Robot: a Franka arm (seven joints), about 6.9 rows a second.
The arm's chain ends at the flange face. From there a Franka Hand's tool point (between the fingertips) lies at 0.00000 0.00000 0.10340 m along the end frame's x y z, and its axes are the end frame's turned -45 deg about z.
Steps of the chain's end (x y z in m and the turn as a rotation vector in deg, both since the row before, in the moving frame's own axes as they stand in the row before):
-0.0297 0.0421 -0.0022 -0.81 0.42 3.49
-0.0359 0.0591 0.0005 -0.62 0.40 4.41
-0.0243 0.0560 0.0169 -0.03 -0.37 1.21
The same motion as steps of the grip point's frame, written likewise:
-0.0513 0.0103 -0.0022 -0.87 -0.28 3.49
-0.0675 0.0177 0.0005 -0.72 -0.16 4.41
-0.0573 0.0220 0.0169 0.24 -0.28 1.21

